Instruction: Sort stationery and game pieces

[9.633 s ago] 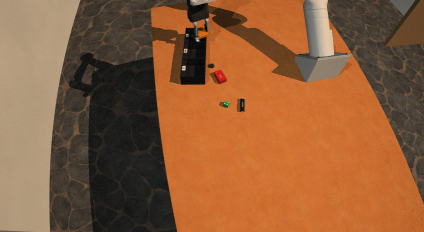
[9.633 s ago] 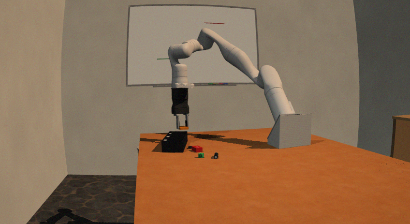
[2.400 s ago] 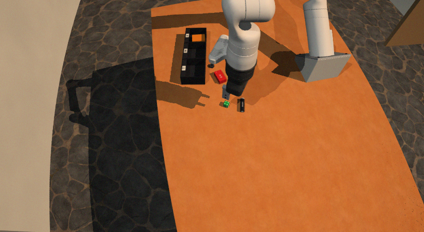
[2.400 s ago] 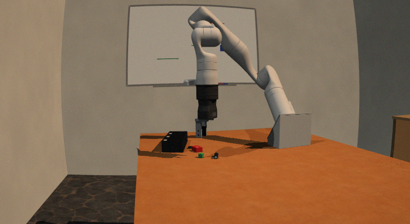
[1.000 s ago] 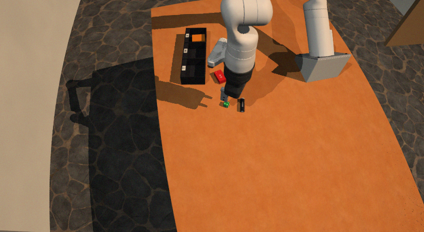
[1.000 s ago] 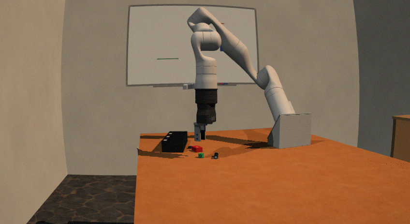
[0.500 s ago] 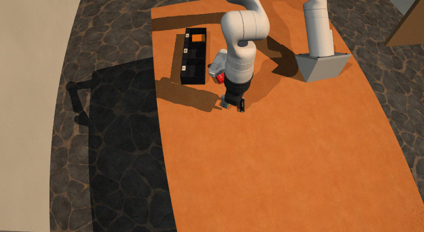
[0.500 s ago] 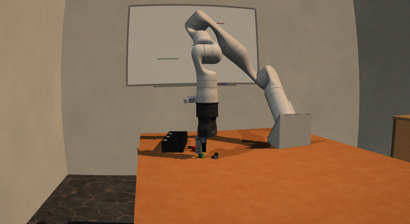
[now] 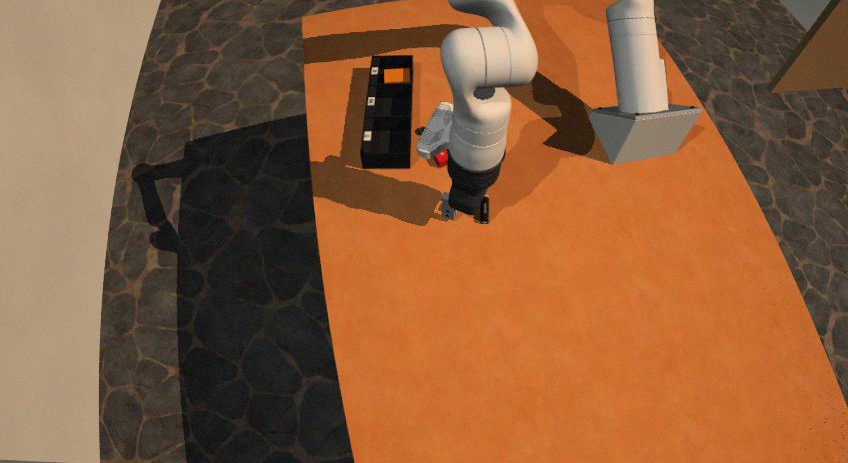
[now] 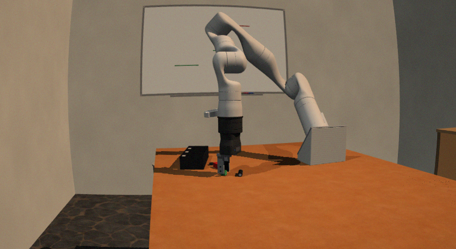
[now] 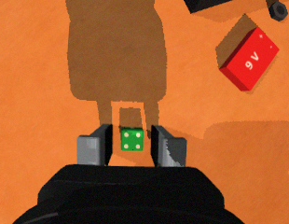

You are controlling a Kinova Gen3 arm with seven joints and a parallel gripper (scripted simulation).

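Now: hand 20 mm above the green die. From my hand the other things lie so: black nut (170 mm to the right, 40 mm ahead, 20 mm below); black cylinder (50 mm behind, 20 mm below, 10 mm to the left); red 9V battery (120 mm to the right, 20 mm below, 10 mm ahead).
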